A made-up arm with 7 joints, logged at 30 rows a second.
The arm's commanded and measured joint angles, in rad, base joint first. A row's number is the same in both.
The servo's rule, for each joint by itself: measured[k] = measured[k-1] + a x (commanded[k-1-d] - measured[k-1]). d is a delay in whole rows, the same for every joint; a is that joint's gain. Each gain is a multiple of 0.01, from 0.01 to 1. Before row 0 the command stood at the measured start. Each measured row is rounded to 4 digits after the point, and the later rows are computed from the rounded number. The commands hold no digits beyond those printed.
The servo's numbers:
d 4
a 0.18 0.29 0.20 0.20 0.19 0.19 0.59
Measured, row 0: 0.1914 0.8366 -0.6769 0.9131 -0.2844 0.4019 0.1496
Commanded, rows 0 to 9: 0.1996 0.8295 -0.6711 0.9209 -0.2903 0.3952 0.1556; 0.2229 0.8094 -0.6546 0.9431 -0.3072 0.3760 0.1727; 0.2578 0.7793 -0.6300 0.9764 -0.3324 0.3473 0.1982; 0.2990 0.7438 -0.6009 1.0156 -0.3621 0.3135 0.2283; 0.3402 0.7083 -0.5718 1.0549 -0.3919 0.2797 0.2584; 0.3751 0.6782 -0.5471 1.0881 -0.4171 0.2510 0.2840; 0.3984 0.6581 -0.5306 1.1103 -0.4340 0.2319 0.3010; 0.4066 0.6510 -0.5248 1.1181 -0.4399 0.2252 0.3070; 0.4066 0.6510 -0.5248 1.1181 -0.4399 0.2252 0.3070; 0.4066 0.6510 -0.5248 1.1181 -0.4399 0.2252 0.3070
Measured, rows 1 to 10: 0.1914 0.8366 -0.6769 0.9131 -0.2844 0.4019 0.1496; 0.1914 0.8366 -0.6769 0.9131 -0.2844 0.4019 0.1496; 0.1914 0.8366 -0.6769 0.9131 -0.2844 0.4019 0.1496; 0.1914 0.8366 -0.6769 0.9131 -0.2844 0.4019 0.1496; 0.1929 0.8345 -0.6757 0.9147 -0.2855 0.4006 0.1531; 0.1983 0.8272 -0.6715 0.9204 -0.2896 0.3959 0.1647; 0.2090 0.8133 -0.6632 0.9316 -0.2977 0.3867 0.1845; 0.2252 0.7931 -0.6507 0.9484 -0.3099 0.3728 0.2103; 0.2459 0.7685 -0.6349 0.9697 -0.3255 0.3551 0.2387; 0.2692 0.7423 -0.6173 0.9934 -0.3429 0.3353 0.2654
